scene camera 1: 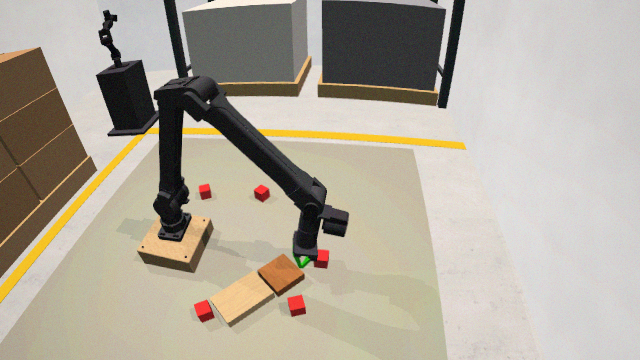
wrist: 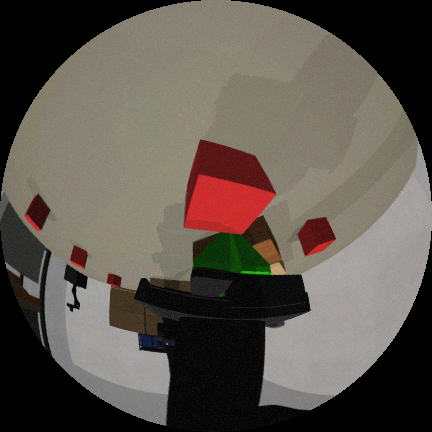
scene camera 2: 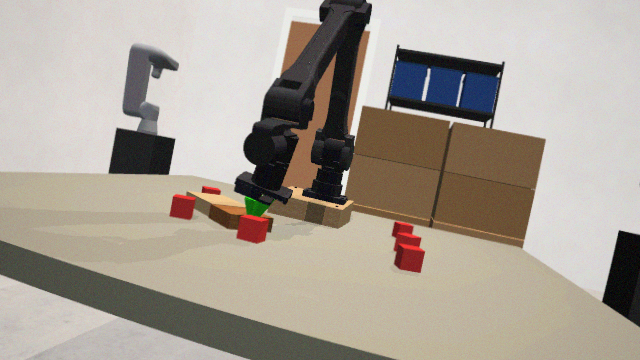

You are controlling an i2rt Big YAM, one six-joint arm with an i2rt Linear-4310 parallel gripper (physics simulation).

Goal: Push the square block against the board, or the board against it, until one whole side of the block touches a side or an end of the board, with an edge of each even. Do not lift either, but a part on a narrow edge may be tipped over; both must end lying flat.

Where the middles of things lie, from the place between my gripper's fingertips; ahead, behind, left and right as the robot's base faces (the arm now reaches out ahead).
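Square block (scene camera 1: 281, 274): my hand is 10 mm below it, 60 mm past it and 40 mm to the left of it. The board (scene camera 1: 245, 296) is 10 mm above my hand, 160 mm behind it and 130 mm to the right of it.
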